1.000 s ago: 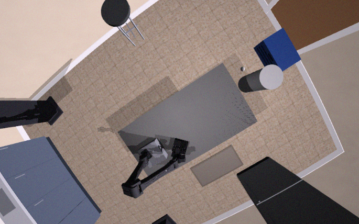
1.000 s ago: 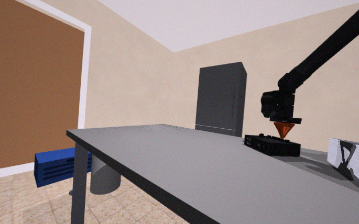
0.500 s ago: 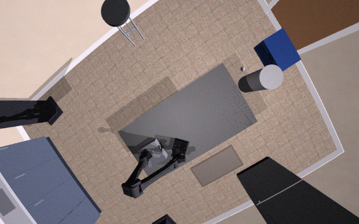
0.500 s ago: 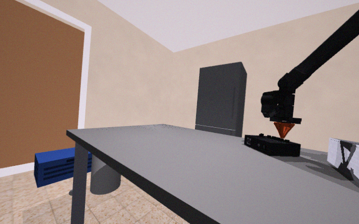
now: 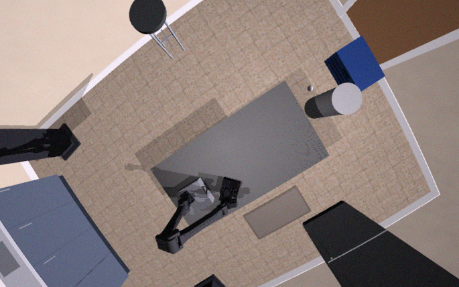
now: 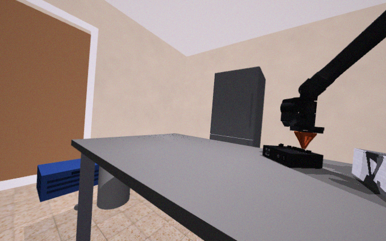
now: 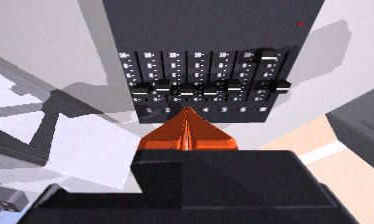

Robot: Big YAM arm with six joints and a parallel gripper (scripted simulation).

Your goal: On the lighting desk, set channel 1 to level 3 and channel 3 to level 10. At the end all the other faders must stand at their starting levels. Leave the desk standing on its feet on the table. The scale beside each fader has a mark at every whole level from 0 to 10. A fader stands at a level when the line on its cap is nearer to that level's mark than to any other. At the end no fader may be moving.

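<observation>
Right now the channel 3 cap is 2 cm ahead of my hand, 1 cm to the left of it and 1 cm below it. Round my hand: channel 1 fader cap (1 cm behind, 5 cm to the left, 1 cm below).
</observation>
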